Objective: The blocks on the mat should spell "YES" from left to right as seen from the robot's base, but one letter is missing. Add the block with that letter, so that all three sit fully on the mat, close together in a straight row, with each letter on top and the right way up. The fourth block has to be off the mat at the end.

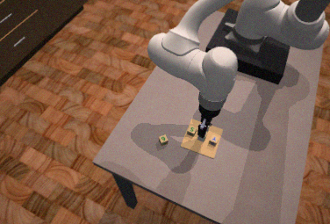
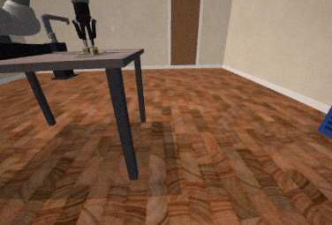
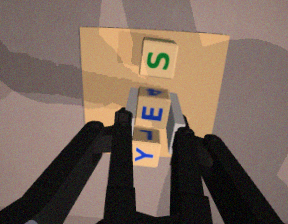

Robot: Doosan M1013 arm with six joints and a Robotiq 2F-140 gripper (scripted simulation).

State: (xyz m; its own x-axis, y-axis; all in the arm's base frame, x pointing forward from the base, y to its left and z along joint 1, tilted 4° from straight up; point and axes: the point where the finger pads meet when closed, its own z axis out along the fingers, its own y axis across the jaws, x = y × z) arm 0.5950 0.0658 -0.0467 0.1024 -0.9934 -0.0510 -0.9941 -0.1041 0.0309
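My gripper is now 40 mm above the tan mat.
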